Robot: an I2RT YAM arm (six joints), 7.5 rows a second.
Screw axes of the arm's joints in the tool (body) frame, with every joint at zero. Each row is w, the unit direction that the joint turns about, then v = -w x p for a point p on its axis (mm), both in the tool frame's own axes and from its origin. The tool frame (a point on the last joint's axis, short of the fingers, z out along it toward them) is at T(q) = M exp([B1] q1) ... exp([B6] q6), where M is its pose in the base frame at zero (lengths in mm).
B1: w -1 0 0 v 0 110.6 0
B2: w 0 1 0 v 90.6 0 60
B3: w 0 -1 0 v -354.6 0 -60
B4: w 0 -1 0 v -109.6 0 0
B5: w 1 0 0 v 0 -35.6 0
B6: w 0 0 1 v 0 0 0
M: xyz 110.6 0 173.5 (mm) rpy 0 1.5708 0 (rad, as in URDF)
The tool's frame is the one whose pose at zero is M.
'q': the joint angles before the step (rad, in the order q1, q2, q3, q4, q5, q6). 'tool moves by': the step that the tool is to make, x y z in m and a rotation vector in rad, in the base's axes. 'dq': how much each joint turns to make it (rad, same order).
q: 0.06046, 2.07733, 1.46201, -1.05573, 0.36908, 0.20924
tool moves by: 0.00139, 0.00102, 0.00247, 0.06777, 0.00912, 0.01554
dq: -0.00344, -0.00039, 0.01334, -0.00992, -0.06600, -0.02709
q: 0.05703, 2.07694, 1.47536, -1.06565, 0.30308, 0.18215
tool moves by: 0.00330, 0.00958, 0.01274, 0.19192, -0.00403, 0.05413
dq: 0.00762, -0.01528, 0.03698, -0.02328, -0.18693, -0.06333
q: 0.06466, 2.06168, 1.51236, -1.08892, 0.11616, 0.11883
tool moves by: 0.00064, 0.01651, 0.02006, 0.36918, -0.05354, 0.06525
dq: 0.00954, -0.04462, 0.01375, 0.01716, -0.36278, -0.06637
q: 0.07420, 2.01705, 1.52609, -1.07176, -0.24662, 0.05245
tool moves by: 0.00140, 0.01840, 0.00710, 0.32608, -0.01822, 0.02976
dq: 0.02021, -0.00801, -0.00191, 0.04006, -0.32349, 0.00037
